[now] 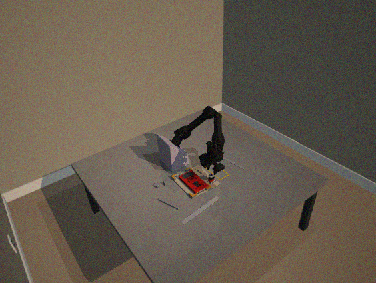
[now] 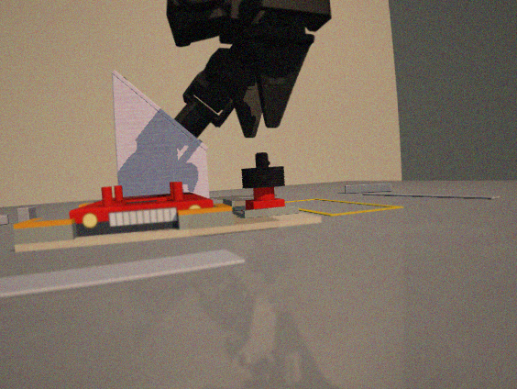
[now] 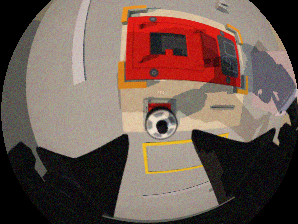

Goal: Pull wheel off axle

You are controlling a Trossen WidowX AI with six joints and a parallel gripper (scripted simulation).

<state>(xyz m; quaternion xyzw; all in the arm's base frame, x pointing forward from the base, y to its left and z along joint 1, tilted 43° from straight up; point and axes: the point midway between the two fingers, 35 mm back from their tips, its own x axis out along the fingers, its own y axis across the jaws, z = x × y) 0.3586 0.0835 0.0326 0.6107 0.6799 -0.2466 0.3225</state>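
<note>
Now: gripper tip 40 mm above the black wheel. Also, from my gripper tip: black upright axle: 50 mm below.
</note>
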